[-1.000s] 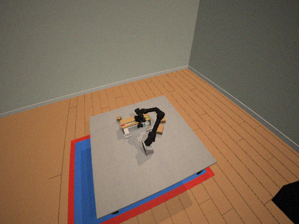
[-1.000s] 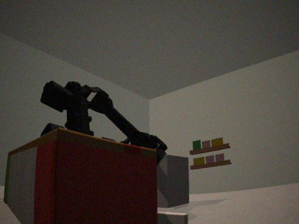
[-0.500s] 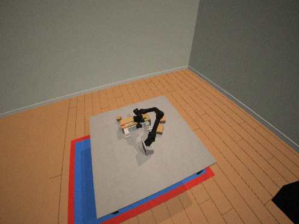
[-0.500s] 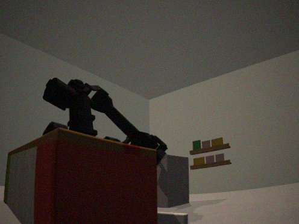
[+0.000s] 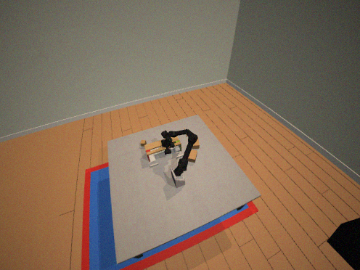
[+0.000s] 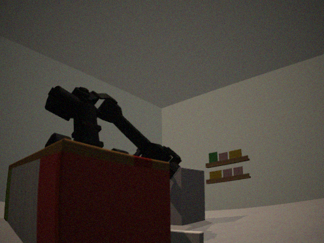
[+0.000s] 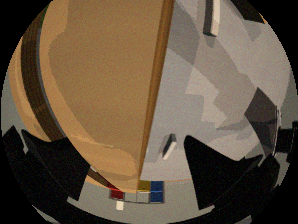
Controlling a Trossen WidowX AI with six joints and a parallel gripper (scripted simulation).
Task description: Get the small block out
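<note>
Now: gripper tip 60 mm short of the small block and 20 mm to the right of it. Also, from my gripper tip: thin stick 380 mm to the right, 220 mm ahead, 80 mm below; box 30 mm below, 30 mm ahead, 10 mm to the right.
</note>
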